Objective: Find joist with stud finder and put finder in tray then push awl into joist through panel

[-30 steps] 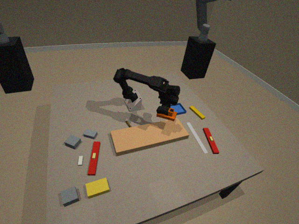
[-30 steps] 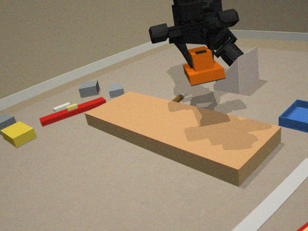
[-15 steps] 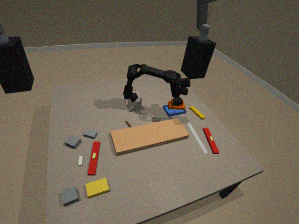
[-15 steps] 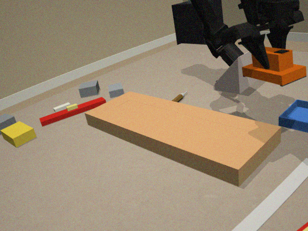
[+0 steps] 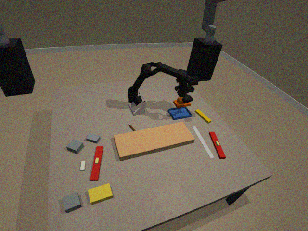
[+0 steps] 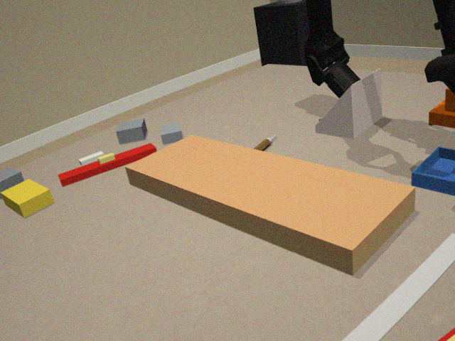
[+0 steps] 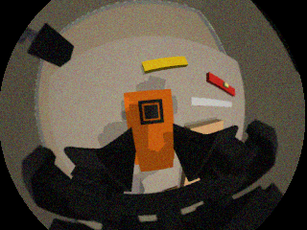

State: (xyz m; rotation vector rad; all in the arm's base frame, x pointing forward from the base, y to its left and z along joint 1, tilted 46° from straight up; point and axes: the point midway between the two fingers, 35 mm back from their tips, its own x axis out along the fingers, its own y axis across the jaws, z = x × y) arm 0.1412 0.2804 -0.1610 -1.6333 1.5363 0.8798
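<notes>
The blue tray lies 110 mm below my gripper tip. Also, from my gripper tip: white strip: 310 mm ahead, 20 mm to the left, 130 mm below; then orange stud finder: 10 mm to the left, 20 mm above; then yellow bar: 80 mm ahead, 180 mm to the left, 120 mm below.
</notes>
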